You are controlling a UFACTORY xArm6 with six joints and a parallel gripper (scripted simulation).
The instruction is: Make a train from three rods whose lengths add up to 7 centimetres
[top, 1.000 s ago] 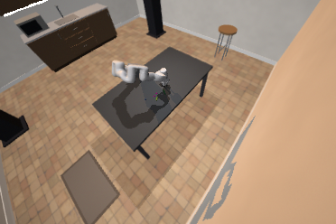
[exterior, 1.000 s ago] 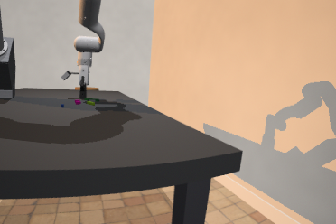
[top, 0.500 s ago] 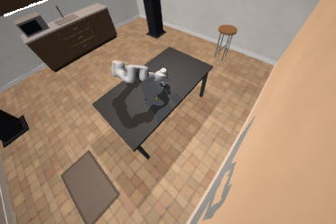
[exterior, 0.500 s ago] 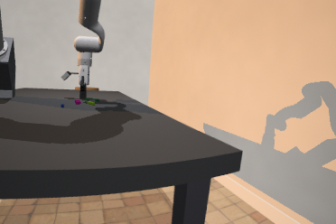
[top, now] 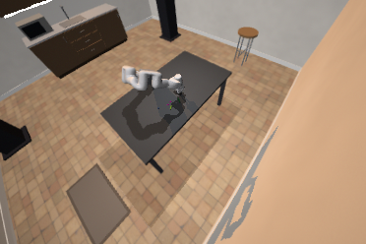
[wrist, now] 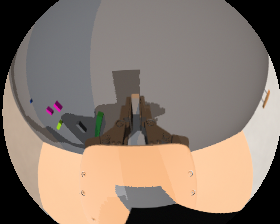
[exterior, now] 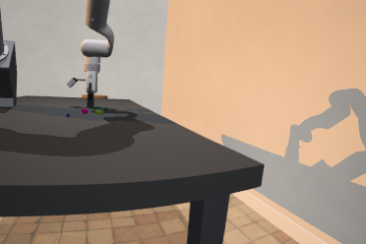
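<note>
Right now the blue rod is 7 cm behind my hand, 31 cm to the right of it and 2 cm below it. The rest, counted from my hand: pale grey piece (4 cm ahead, 13 cm to the right, 2 cm below); magenta rod (2 cm behind, 21 cm to the right, 2 cm below); green rod (4 cm ahead, 8 cm to the right, 2 cm below).
</note>
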